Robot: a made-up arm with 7 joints.
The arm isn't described. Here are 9 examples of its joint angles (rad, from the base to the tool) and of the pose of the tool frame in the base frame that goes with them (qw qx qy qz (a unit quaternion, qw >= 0); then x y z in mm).
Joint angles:
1: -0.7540 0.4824 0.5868 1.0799 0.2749 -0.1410 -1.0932
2: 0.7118 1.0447 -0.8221 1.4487 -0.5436 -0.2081 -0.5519
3: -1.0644 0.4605 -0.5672 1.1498 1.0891 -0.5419 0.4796
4: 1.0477 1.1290 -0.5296 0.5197 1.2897 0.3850 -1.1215
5: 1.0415 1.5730 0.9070 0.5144 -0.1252 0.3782 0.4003
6: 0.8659 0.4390 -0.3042 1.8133 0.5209 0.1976 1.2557
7: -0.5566 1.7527 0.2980 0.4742 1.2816 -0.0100 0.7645
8: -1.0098 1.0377 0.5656 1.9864 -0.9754 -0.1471 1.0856
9: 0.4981 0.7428 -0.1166 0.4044 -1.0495 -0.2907 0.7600
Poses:
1: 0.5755 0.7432 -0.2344 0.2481 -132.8 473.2 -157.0
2: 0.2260 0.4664 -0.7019 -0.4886 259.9 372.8 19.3
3: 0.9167 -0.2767 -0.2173 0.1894 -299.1 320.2 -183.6
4: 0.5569 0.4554 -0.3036 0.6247 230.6 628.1 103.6
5: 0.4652 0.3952 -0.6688 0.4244 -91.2 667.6 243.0
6: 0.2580 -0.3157 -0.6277 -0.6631 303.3 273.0 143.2
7: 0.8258 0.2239 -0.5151 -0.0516 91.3 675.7 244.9
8: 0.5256 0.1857 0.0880 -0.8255 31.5 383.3 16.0
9: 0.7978 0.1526 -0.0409 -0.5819 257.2 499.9 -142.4
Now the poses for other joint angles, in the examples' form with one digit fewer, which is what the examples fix.
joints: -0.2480 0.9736 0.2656 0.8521 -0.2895 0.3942 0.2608
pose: 0.886 0.427 -0.070 -0.167 84 579 -78
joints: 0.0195 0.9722 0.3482 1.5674 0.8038 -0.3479 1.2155
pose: 0.445 -0.141 -0.725 -0.507 151 507 62
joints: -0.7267 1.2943 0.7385 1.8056 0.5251 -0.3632 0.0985
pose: 0.505 0.197 -0.749 -0.381 101 469 136
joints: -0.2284 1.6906 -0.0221 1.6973 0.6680 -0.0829 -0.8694
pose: 0.490 0.488 -0.707 -0.147 169 446 159
